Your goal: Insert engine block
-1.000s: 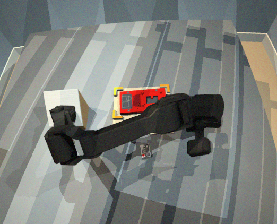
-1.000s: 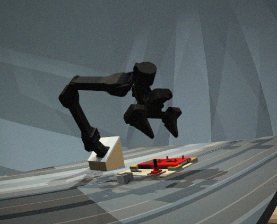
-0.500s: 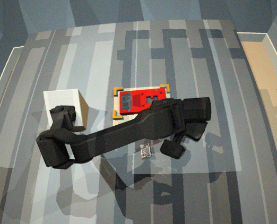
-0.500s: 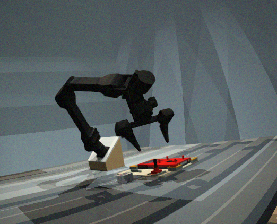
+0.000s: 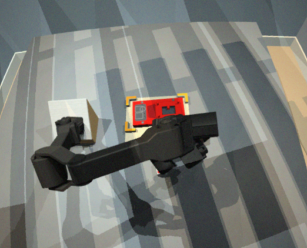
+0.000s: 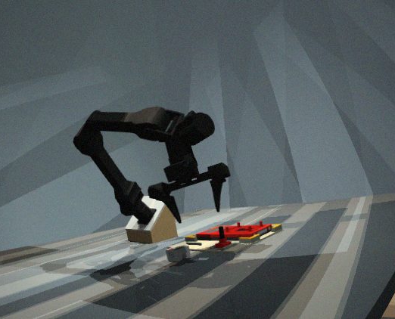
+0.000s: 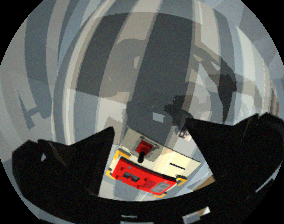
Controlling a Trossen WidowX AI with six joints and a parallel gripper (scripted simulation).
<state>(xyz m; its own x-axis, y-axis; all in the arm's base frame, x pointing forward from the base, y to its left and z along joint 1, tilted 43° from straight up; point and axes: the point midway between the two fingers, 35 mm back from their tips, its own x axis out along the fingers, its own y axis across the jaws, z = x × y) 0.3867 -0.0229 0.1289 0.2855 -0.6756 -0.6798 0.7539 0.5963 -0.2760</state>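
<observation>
Right now the grey engine block is 8 cm behind my gripper tip, 2 cm to the right of it and 9 cm below it.
</observation>
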